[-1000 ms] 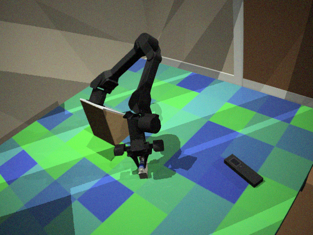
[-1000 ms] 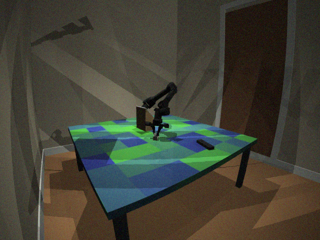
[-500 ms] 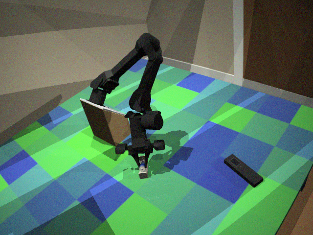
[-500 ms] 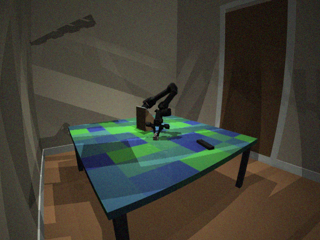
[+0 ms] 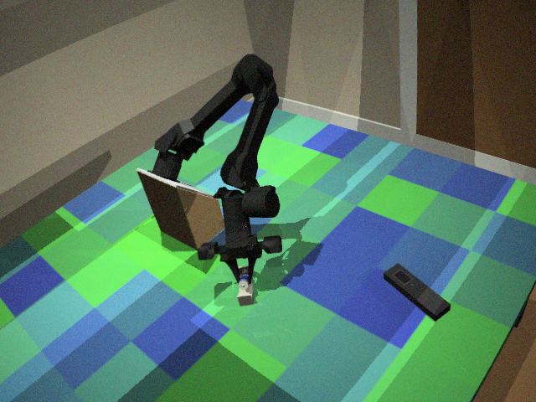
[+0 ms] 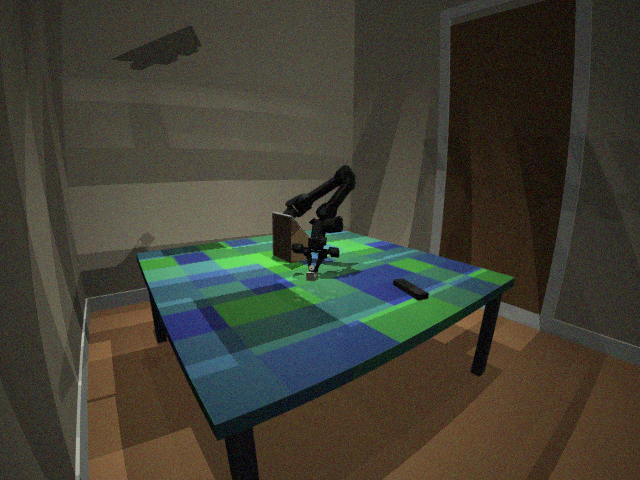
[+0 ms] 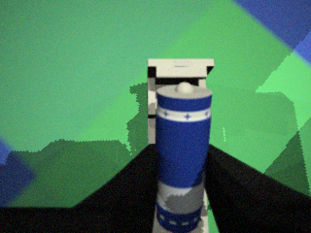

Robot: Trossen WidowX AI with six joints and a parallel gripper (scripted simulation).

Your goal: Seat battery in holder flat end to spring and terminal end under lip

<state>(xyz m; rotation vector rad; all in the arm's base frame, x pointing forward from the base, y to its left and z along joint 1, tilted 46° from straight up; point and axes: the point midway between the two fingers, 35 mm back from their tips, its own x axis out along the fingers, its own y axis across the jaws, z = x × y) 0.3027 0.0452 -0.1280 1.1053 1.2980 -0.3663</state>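
Now: the battery 10 mm above my gripper tip. Round my gripper tip: black bar: 330 mm ahead, 190 mm to the left, 10 mm below.
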